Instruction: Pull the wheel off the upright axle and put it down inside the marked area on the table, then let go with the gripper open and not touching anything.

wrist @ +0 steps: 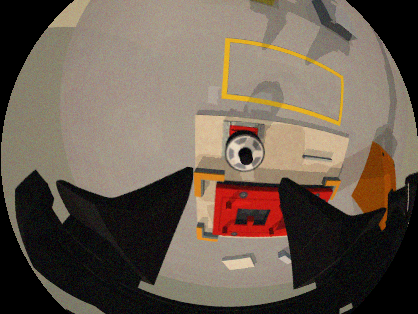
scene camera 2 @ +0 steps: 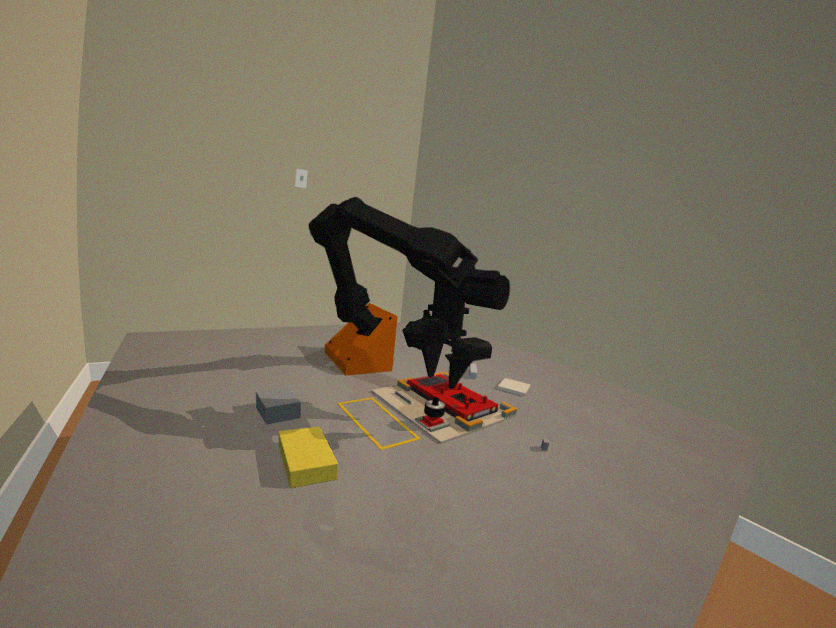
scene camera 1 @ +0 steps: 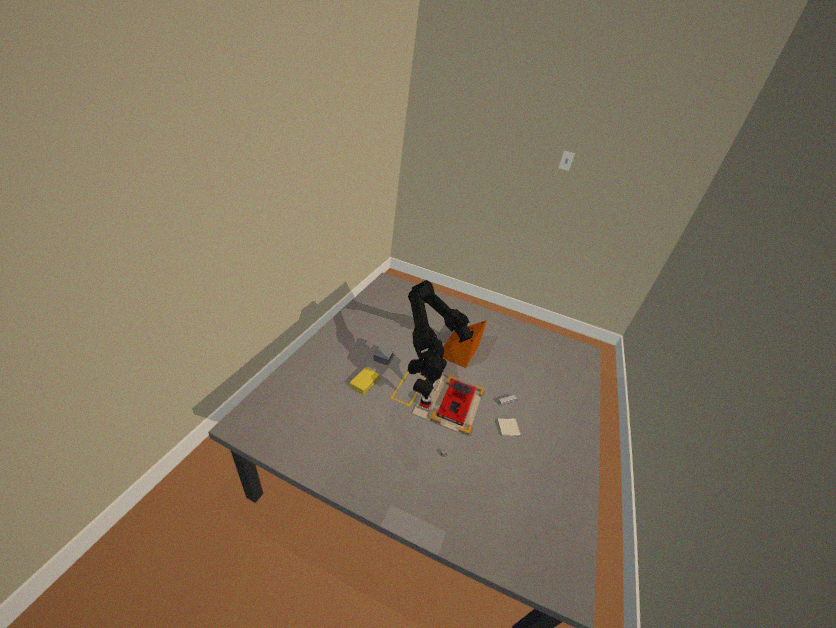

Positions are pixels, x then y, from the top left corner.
Labels:
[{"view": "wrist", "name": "my gripper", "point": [238,179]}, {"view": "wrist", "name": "red plate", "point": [244,209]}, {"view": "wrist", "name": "wheel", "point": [242,138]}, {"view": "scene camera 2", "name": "my gripper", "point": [440,382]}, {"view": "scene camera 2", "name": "red plate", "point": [460,401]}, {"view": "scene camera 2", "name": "grey block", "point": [275,405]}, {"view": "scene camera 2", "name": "yellow block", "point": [307,458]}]

